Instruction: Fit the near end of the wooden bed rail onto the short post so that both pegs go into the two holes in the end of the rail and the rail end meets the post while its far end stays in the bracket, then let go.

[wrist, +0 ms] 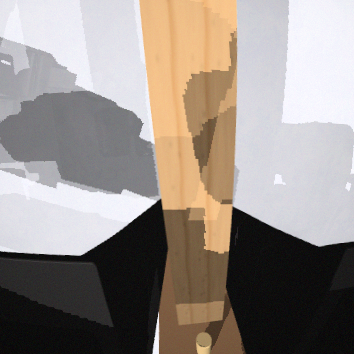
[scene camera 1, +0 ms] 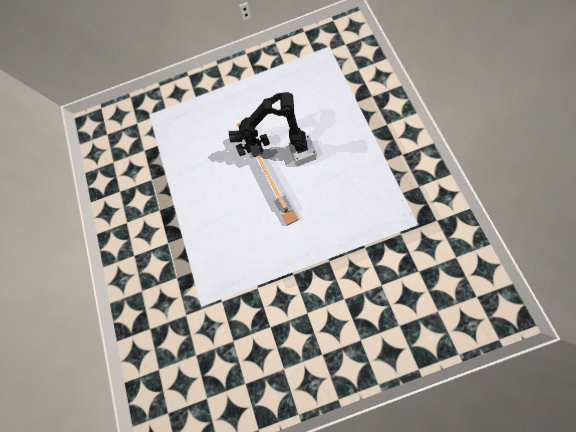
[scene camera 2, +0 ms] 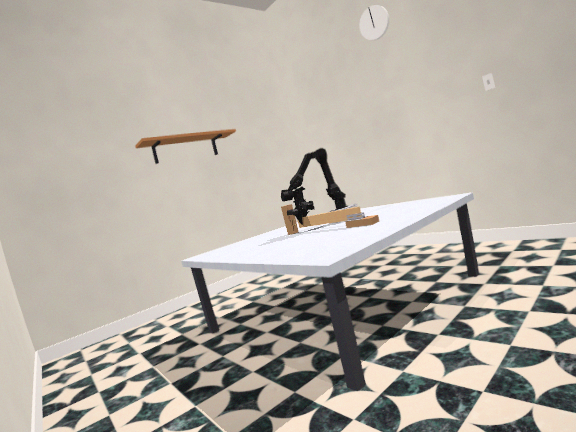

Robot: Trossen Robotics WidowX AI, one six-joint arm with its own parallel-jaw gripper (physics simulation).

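Places are measured from the arm's base along level axes (x ahead, y left, z up), in millimetres.
Pixels of known places: gripper, fingertip midpoint: [wrist: 187, 206] [scene camera 2: 303, 224]; arm's base, link origin: [scene camera 1: 301, 146] [scene camera 2: 341, 208].
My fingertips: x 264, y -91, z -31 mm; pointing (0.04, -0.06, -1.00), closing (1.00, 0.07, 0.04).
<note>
Ahead of a thing's pixels: the offset from my fingertips to its top centre. "pt": to the spot under its first point. Level surfaces: height alone.
The wooden bed rail @[dz +48, dx -26, dy +187 mm] [scene camera 1: 272, 185] [scene camera 2: 332, 216] [wrist: 192, 50] is a long light plank. Its far end is at the metal bracket [scene camera 2: 356, 217] on an orange-brown block @[dz -13, dx -56, dy +403 mm] [scene camera 1: 290, 218] [scene camera 2: 371, 220]; how deep it sits there is too small to tell. The short post @[pt dz -13, dx +37, dy -74 mm] [scene camera 2: 291, 228] [wrist: 172, 337] stands upright beside the near end and is mostly hidden by the arm in scene camera 1. One pale peg @[pt dz +36, dx +10, dy -60 mm] [wrist: 203, 340] shows in the wrist view, a little beyond the rail's end face; the other peg and the holes are hidden. My gripper [scene camera 1: 257, 151] [scene camera 2: 301, 219] [wrist: 187, 206] is shut on the rail near that end.
The arm's grey base [scene camera 1: 305, 156] stands on the white table @[dz -49 mm] [scene camera 1: 240, 240] [scene camera 2: 280, 257], to the right of the rail in scene camera 1. A wall shelf [scene camera 2: 187, 138] hangs away from the table. Arm shadows fall across the table and rail.
</note>
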